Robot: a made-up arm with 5 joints. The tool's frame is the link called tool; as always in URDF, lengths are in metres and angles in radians. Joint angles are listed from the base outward. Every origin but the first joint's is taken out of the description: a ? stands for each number. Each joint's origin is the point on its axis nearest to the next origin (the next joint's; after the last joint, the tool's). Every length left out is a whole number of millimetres.
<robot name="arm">
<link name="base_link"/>
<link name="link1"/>
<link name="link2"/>
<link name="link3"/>
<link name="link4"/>
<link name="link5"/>
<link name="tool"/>
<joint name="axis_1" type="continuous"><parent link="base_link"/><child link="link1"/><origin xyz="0.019 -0.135 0.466" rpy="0.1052 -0.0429 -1.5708"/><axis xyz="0 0 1"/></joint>
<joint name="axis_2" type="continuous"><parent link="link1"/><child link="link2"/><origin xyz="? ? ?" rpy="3.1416 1.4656 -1.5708"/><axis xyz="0 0 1"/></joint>
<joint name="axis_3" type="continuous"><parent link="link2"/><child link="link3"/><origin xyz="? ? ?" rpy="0.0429 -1.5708 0"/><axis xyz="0 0 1"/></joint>
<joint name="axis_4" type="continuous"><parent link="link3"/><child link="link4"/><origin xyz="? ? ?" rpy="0.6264 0.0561 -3.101"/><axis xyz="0 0 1"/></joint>
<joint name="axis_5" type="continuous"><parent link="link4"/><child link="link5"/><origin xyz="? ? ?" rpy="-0.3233 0.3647 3.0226"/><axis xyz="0 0 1"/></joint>
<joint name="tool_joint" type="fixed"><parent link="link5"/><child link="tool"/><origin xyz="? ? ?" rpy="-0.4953 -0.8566 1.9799"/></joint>
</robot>
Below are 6 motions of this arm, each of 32 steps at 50 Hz.
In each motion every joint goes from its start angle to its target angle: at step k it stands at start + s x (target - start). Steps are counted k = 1, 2, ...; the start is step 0. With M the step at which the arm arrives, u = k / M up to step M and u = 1 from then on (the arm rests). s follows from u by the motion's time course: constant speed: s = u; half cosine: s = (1 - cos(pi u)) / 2; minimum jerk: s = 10 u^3 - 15 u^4 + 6 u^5.
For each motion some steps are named. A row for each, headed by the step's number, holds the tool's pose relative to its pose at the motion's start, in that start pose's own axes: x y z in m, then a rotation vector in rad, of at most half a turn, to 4 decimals.
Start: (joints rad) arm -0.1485 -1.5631 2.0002 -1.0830 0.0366
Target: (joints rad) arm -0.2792 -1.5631 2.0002 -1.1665 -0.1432
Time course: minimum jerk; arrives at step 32
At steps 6, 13, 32:
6: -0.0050 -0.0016 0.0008 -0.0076 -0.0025 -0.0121
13: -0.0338 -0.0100 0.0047 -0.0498 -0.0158 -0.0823
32: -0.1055 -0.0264 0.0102 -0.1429 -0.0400 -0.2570

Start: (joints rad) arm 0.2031 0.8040 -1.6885 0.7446 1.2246
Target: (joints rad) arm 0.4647 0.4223 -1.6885 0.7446 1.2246
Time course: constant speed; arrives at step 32
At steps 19, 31, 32:
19: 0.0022 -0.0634 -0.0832 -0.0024 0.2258 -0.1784
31: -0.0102 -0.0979 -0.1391 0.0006 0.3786 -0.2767
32: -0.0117 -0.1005 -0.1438 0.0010 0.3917 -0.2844

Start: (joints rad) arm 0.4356 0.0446 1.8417 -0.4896 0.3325
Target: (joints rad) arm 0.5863 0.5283 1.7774 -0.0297 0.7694
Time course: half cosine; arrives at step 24
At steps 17, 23, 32:
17: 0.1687 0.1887 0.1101 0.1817 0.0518 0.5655
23: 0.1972 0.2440 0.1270 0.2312 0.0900 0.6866
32: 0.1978 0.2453 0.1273 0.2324 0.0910 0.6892

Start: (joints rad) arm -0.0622 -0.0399 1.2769 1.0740 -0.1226
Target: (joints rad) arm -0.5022 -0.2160 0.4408 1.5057 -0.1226
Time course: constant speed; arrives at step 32
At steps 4, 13, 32:
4: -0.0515 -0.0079 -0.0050 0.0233 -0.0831 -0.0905
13: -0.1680 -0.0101 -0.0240 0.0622 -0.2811 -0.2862
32: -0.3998 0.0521 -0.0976 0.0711 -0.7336 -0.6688

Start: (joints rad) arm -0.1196 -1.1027 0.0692 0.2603 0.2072
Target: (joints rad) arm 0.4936 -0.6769 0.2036 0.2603 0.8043
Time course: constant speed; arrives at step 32
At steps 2, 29, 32:
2: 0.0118 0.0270 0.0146 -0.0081 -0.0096 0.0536
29: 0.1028 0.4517 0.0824 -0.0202 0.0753 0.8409
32: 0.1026 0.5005 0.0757 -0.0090 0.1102 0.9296

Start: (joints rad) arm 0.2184 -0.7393 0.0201 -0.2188 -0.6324
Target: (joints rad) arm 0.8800 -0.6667 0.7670 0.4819 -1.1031
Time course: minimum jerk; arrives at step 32
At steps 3, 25, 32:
3: 0.0030 0.0035 0.0027 -0.0032 -0.0062 0.0088
25: -0.0675 0.7161 0.2930 -0.5918 -0.7370 1.1825
32: -0.1157 0.7725 0.2891 -0.6489 -0.7895 1.2788

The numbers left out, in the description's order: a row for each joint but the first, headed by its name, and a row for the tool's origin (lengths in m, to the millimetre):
axis_2: -0.015 0.041 0
axis_3: -0.377 0.284 0
axis_4: -0.035 0.059 0
axis_5: -0.384 0.021 0
tool: -0.01 0.05 0

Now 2 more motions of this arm.
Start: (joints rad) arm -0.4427 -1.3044 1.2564 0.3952 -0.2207
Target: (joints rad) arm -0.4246 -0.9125 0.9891 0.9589 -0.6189
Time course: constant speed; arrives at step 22
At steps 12, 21, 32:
12: 0.0346 0.0749 0.0650 -0.2089 0.0310 -0.0194
21: 0.0625 0.1415 0.1080 -0.3721 0.0368 -0.0315
32: 0.0657 0.1495 0.1124 -0.3906 0.0366 -0.0327

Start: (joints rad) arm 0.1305 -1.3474 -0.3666 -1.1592 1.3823
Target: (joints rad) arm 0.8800 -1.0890 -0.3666 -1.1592 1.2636
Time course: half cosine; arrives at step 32
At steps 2, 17, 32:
2: -0.0014 0.0039 0.0012 -0.0049 -0.0028 0.0046
17: -0.1164 0.2084 0.0375 -0.2551 -0.1675 0.2776
32: -0.2556 0.3408 0.0235 -0.4288 -0.3085 0.5241

